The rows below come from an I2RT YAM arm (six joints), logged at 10 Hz.
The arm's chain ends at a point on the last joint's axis. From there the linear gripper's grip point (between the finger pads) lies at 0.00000 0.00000 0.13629 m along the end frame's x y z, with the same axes.
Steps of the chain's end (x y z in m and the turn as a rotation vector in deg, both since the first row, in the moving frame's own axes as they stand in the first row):
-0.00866, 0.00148, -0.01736, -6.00, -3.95, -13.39
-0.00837, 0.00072, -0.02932, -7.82, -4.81, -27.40
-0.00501, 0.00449, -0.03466, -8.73, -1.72, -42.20
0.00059, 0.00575, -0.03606, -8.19, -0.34, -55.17
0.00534, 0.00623, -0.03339, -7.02, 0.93, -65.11
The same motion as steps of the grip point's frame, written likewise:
-0.01629, 0.01668, -0.01842, -6.00, -3.95, -13.39
-0.01498, 0.02122, -0.03103, -7.82, -4.81, -27.40
-0.00143, 0.02479, -0.03623, -8.73, -1.72, -42.20
0.00856, 0.02266, -0.03735, -8.19, -0.34, -55.17
0.01560, 0.01840, -0.03432, -7.02, 0.93, -65.11

